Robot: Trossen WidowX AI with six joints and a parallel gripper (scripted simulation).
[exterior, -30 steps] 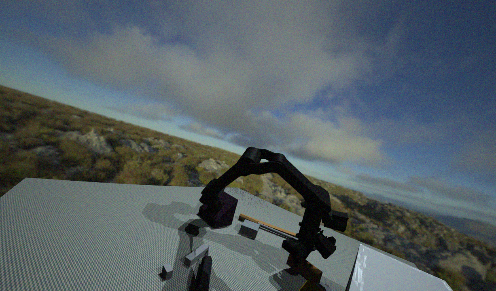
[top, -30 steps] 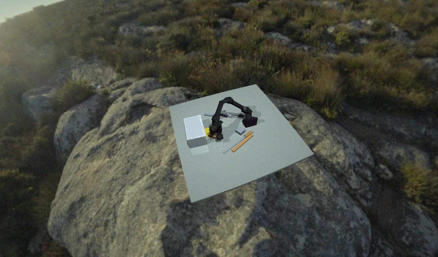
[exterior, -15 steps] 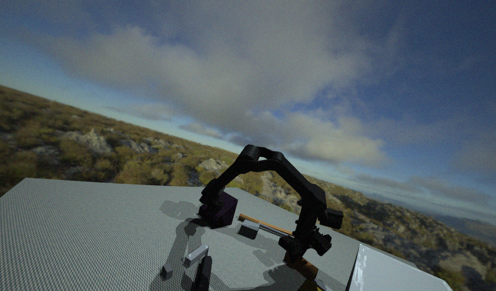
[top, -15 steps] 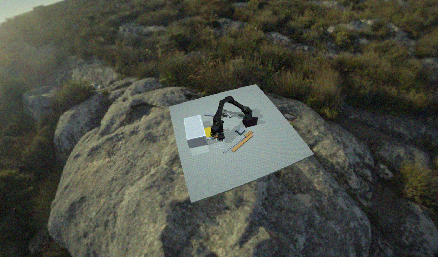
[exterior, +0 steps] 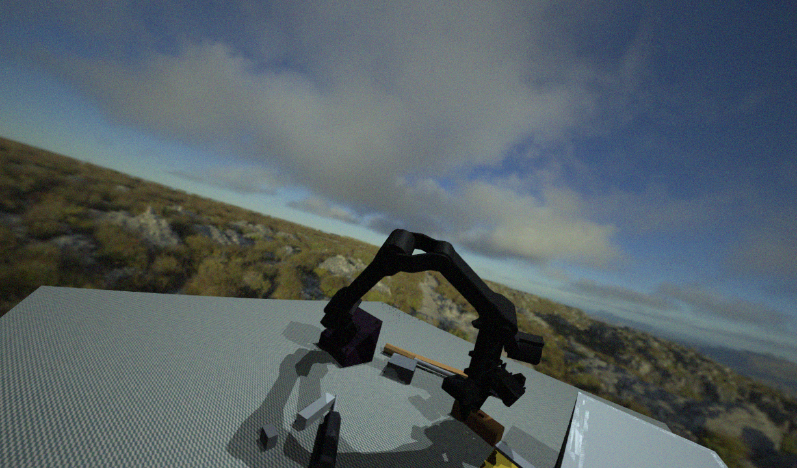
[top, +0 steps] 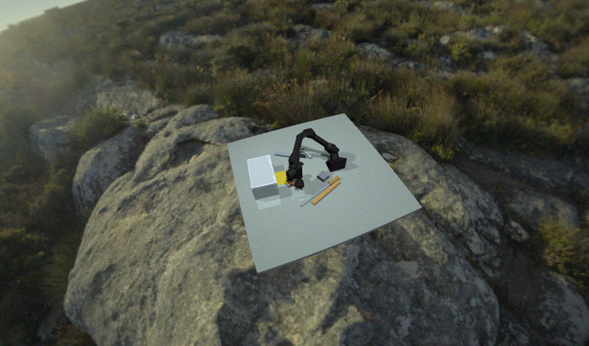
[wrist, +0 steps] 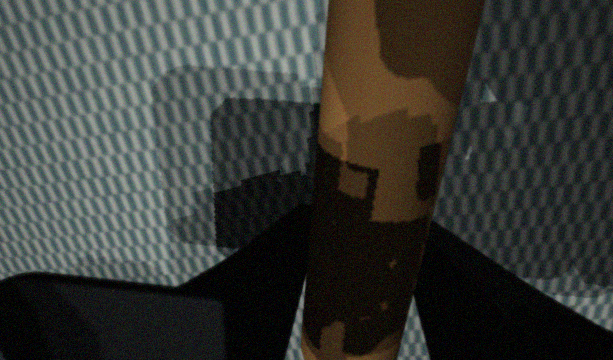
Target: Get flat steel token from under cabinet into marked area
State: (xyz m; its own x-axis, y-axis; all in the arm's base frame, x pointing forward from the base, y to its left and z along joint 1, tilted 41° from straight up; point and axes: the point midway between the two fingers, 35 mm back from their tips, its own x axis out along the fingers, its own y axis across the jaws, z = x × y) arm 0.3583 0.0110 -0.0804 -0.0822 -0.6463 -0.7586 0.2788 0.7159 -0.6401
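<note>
The grey block is 21 cm behind my gripper tip, 2 cm to the left of it and 1 cm above it. The rest, counted from my gripper tip: grey bar: 26 cm to the right, 20 cm behind; small grey cube: 35 cm to the right, 19 cm behind; wooden stick: 17 cm to the left, 16 cm behind.
</note>
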